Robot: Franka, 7 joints.
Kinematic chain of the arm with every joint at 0, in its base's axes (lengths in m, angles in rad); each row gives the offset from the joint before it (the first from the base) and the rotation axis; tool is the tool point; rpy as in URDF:
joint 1: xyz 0 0 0.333 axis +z
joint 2: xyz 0 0 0 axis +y
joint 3: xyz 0 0 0.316 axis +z
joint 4: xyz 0.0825 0 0 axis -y
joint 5: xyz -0.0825 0 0.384 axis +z
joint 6: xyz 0 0 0 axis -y
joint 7: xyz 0.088 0 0 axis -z
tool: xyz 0 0 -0.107 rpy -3.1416 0 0
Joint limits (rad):
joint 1: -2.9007..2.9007
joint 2: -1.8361..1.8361
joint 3: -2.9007..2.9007
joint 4: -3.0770..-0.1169
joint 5: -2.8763..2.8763
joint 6: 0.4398..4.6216
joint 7: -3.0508..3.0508
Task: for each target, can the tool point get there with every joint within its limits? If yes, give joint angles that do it. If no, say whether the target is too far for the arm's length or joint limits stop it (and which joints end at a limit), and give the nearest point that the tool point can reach.
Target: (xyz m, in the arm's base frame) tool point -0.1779 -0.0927 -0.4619
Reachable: no: joint limits stop it (at a limit: joint 2) | nearest point -0.1901 -0.0991 -0.3563 | short by 0.107 m
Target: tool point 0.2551 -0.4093 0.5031
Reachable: yes | joints -2.4423 -0.4390 1.2269 -1.9335 0.2938 1.4054 2.1307
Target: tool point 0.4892 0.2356 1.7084
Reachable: no: too far | nearest point 0.2838 0.1367 1.1310 | short by 0.621 m
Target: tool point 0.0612 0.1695 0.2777
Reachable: yes | joints -0.9705 0.4823 1.7752 -2.8523 0.2757 1.1297 1.4715
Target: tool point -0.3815 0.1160 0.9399
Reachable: yes | joints -1.6140 0.1667 -1.8129 -0.9063 2.2606 3.6724 -0.4914
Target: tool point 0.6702 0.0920 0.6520
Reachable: yes | joints -0.5005 0.6531 0.8716 -1.3800 -0.6149 3.7419 0.7836
